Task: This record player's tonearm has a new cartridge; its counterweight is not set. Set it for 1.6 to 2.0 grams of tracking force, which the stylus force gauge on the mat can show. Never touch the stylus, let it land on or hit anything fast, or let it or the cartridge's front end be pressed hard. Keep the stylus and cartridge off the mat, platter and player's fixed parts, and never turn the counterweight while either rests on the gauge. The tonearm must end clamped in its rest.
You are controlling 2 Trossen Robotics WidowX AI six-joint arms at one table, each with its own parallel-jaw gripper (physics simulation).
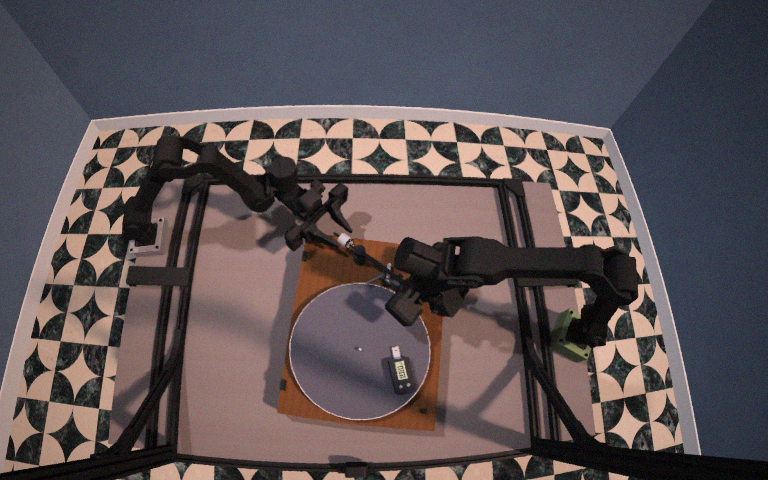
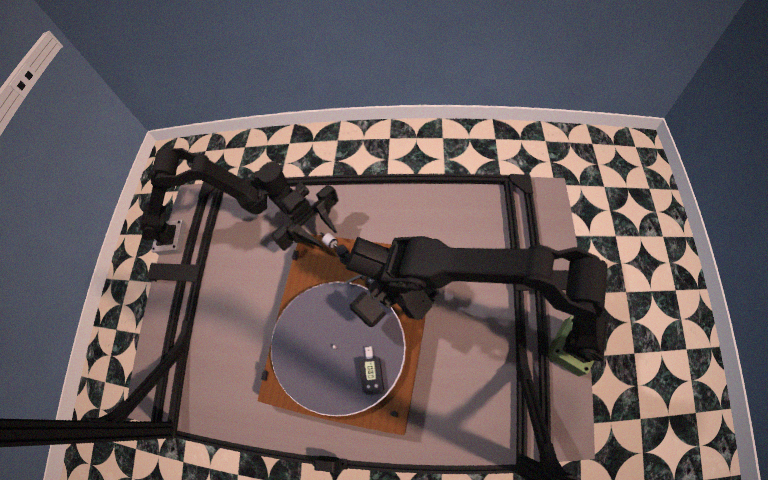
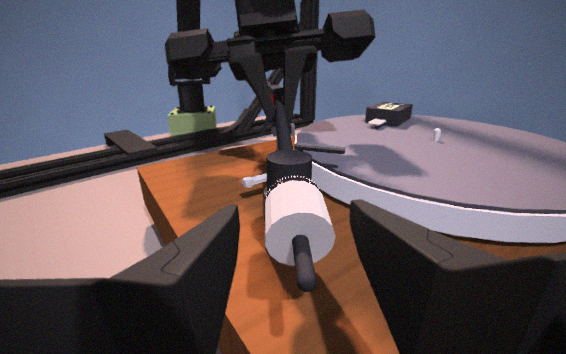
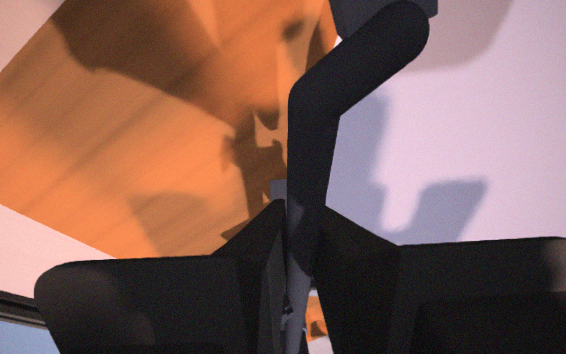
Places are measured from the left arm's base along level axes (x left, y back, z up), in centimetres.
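Pixels of known places: left gripper, fingertip midpoint: (image 1: 344, 239) (image 2: 329, 239) (image 3: 294, 213); right gripper, fingertip midpoint: (image 1: 404, 289) (image 2: 383, 289); left arm's base, link origin: (image 1: 146, 235) (image 2: 166, 235); right arm's base, link origin: (image 1: 578, 333) (image 2: 579, 344) (image 3: 192, 110).
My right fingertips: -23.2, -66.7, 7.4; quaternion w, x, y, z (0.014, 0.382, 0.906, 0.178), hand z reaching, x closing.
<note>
For each thing: its top centre in the pictures, then the offset to it from my right fingertips, as dx, dy, dz. "spot": a spot on its surface instead. Level surfaces: height alone.
- force gauge, top centre: (image 3: 387, 106) (image 2: 370, 368) (image 1: 400, 368) -17.1, +3.5, +1.0
- platter mat, surface height: dz -1.0
- wooden player, surface spot: (image 1: 317, 268) (image 2: 306, 267) spot: +8.1, +18.7, -3.6
- cueing lever, top centre: (image 3: 319, 145) +2.8, +6.3, +0.8
- pale spindle, surface spot: (image 3: 437, 135) (image 1: 359, 348) spot: -11.7, +11.3, -0.4
The tonearm (image 1: 373, 262) (image 3: 283, 135) (image 4: 312, 150) is a dark tube with a bend. Its white counterweight (image 1: 344, 241) (image 2: 329, 240) (image 3: 298, 225) is at the rear, with a dark stub behind. My left gripper (image 3: 294, 213) is open, its fingers on either side of the counterweight and apart from it. My right gripper (image 3: 282, 134) (image 4: 293, 209) has its fingers a narrow gap apart, with the tube between them; contact is unclear. The force gauge (image 1: 400, 373) (image 2: 371, 373) (image 3: 390, 114) lies on the platter mat (image 1: 322, 362) (image 2: 300, 362). The stylus is hidden, and whether the rest holds the tube is unclear.
The wooden player (image 1: 317, 268) (image 2: 300, 271) lies under both grippers. A cueing lever (image 3: 322, 149) sticks out beside the tube, and a pale spindle (image 1: 358, 349) (image 3: 437, 135) stands up from the platter's centre. Dark frame rails (image 1: 181, 316) run along the table's sides.
</note>
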